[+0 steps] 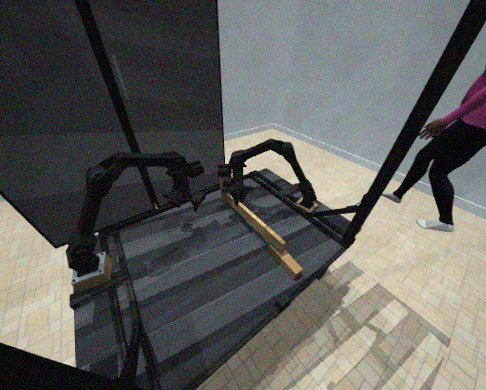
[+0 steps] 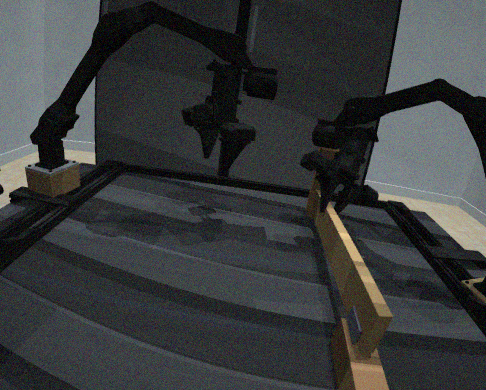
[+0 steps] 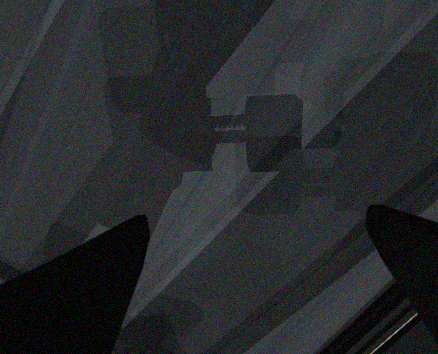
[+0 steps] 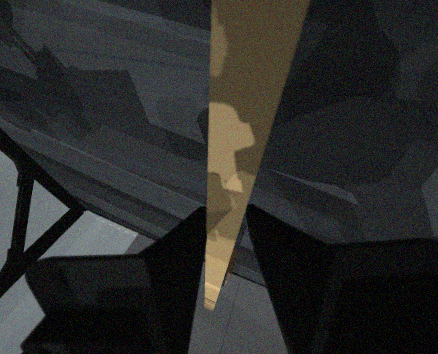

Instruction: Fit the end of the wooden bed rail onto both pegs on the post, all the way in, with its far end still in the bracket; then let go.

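Seen in the pictures: left gripper, fingertip midpoint: [image 1: 187, 209] [image 2: 215, 164] [image 3: 255, 220]; right gripper, fingertip midpoint: [image 1: 238, 205] [image 2: 326, 215] [image 4: 226, 211]; left arm's base, link origin: [image 1: 88, 266] [image 2: 52, 164]; right arm's base, link origin: [image 1: 306, 203].
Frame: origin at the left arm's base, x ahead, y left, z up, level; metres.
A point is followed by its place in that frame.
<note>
The wooden bed rail [image 1: 257, 222] {z 0.009, x 0.673, y -0.086 m} [image 2: 356, 265] {z 0.019, x 0.684, y -0.142 m} [image 4: 240, 75] runs lengthwise on edge. Its near end stands over a wooden block [image 1: 290, 265] {z -0.038, x 0.700, y -0.309 m} [image 2: 367, 376] {z -0.038, x 0.706, y -0.278 m}, beside the grey bracket plate [image 2: 355, 321] {z -0.016, x 0.688, y -0.214 m}. The upright wooden post [image 1: 223, 184] [image 2: 313, 202] is at the rail's back end, partly behind the right gripper. The pegs do not show, and the joint between rail and post is hidden. My right gripper [image 1: 237, 198] {z -0.013, x 0.656, y 0.076 m} [image 2: 332, 205] {z -0.013, x 0.656, y 0.076 m} [image 4: 226, 211] {z -0.013, x 0.656, y 0.076 m} is shut on the rail near the post. My left gripper [image 1: 184, 201] {z 0.038, x 0.401, y 0.108 m} [image 2: 215, 165] {z 0.038, x 0.401, y 0.108 m} [image 3: 255, 220] {z 0.038, x 0.401, y 0.108 m} is open and empty, raised left of the post.
The dark table [image 1: 190, 290] {z -0.085, x 0.316, y -0.206 m} [image 2: 200, 300] {z -0.085, x 0.478, y -0.170 m} has black frame bars along its edges. A dark panel [image 1: 170, 65] [image 2: 165, 100] stands behind it. A slanting black pole [image 1: 400, 145] {z 0.419, x 1.009, y -0.320 m} rises at the right. A person [image 1: 442, 165] stands on the floor beyond it.
</note>
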